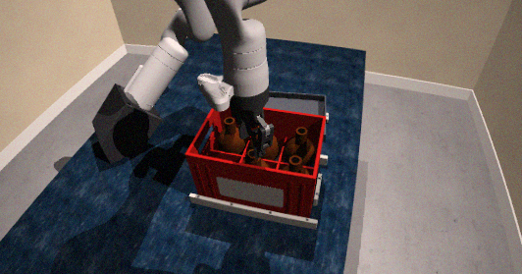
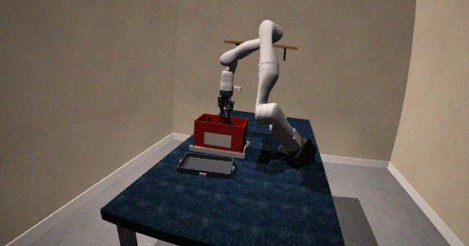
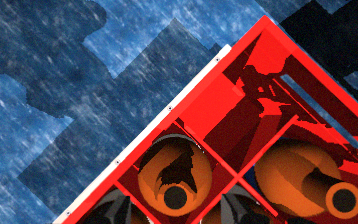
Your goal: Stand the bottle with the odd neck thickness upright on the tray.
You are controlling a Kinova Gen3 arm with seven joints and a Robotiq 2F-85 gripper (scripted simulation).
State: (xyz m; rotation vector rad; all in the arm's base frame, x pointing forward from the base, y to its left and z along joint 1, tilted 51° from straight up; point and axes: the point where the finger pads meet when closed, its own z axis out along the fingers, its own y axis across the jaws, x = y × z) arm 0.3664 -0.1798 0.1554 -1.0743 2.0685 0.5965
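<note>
My gripper is now 120 mm above the crate, 40 mm to the right of it and 10 mm past it. Round my hand: grey tray (300 mm to the left, 190 mm below, 100 mm behind).
</note>
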